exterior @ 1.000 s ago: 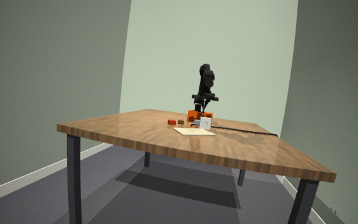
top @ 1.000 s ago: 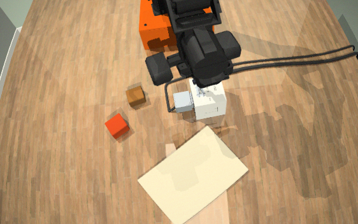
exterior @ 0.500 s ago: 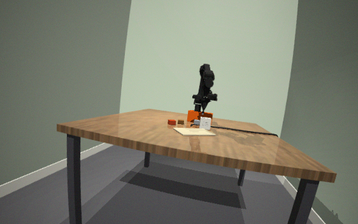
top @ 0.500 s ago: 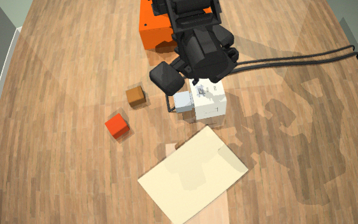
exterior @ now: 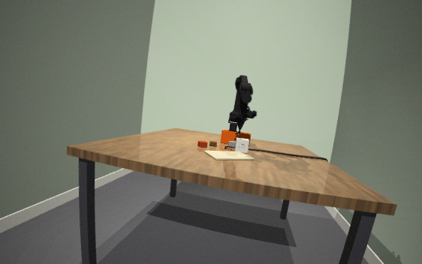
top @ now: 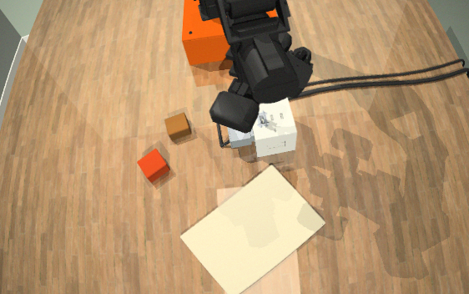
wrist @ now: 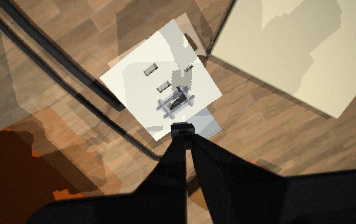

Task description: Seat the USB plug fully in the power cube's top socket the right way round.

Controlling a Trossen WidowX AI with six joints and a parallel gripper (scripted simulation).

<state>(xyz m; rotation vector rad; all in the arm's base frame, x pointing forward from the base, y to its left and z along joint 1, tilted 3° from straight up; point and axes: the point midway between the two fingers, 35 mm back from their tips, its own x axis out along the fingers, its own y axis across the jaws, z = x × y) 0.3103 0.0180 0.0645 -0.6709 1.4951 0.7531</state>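
The dark USB plug is 10 mm below my gripper tip. Also, from my gripper tip: USB socket: 10 mm to the left, 60 mm below; brown block: 70 mm behind, 150 mm to the right, 120 mm below; cream sheet: 180 mm ahead, 60 mm to the right, 130 mm below.
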